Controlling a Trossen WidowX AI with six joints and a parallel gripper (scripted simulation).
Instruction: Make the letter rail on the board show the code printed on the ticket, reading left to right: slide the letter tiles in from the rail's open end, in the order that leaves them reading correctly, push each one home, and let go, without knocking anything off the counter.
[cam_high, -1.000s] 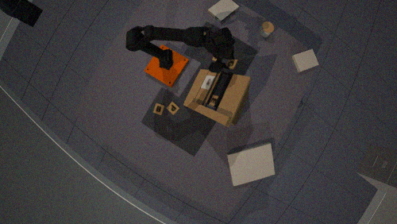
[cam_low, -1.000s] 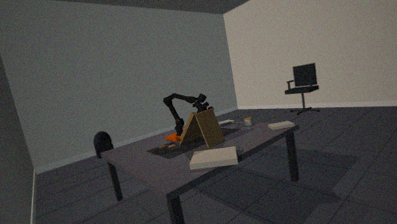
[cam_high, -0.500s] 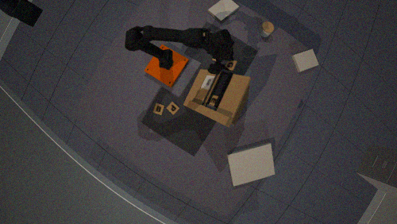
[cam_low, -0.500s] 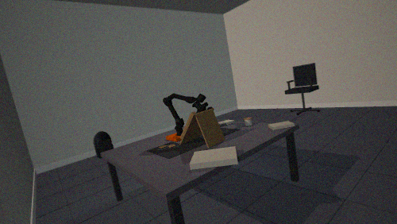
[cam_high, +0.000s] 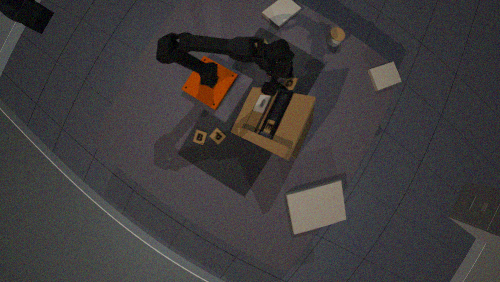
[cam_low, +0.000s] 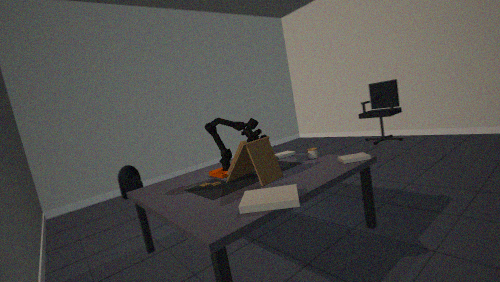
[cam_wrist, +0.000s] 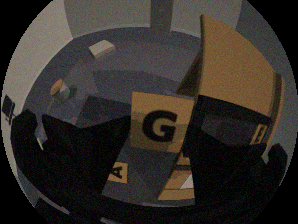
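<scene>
My gripper tip is now 110 mm to the left of the white ticket, 80 mm above it and 60 mm past it. From my gripper tip the other things lie so: small cup 410 mm to the left, 140 mm below, 110 mm ahead; white slab 410 mm to the right, 400 mm ahead, 150 mm below; dark mat 170 mm below, 140 mm behind, 120 mm to the right.
</scene>
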